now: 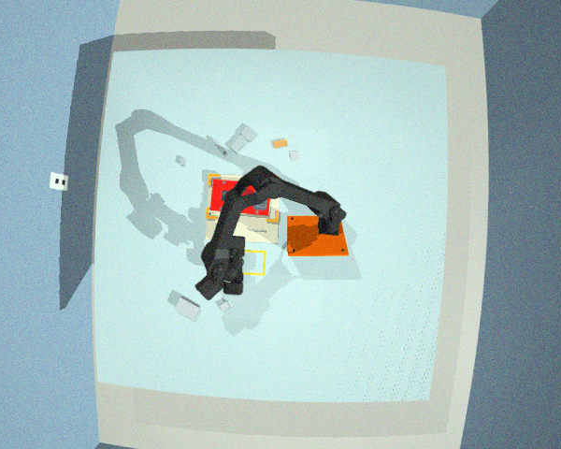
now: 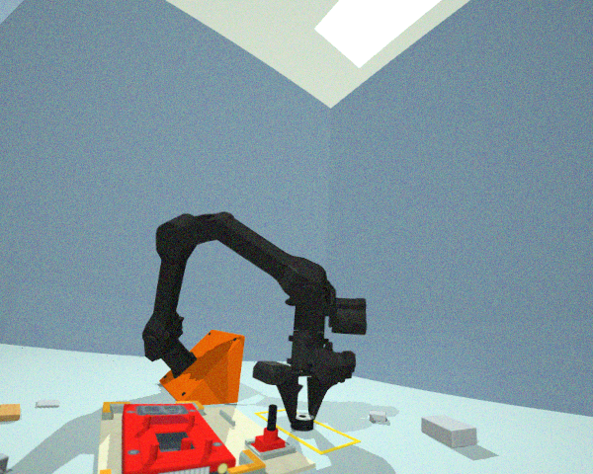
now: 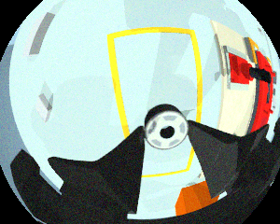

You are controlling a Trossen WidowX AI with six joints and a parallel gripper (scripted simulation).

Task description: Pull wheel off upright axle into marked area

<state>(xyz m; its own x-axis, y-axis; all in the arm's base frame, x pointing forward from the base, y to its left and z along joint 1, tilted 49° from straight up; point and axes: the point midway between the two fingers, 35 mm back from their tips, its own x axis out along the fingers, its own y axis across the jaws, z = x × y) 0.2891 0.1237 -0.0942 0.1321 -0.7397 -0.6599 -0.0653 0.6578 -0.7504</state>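
Now: the wheel right at my gripper tip. Also, from my gripper tip: black axle 10 cm to the right, 7 cm ahead, 3 cm above.
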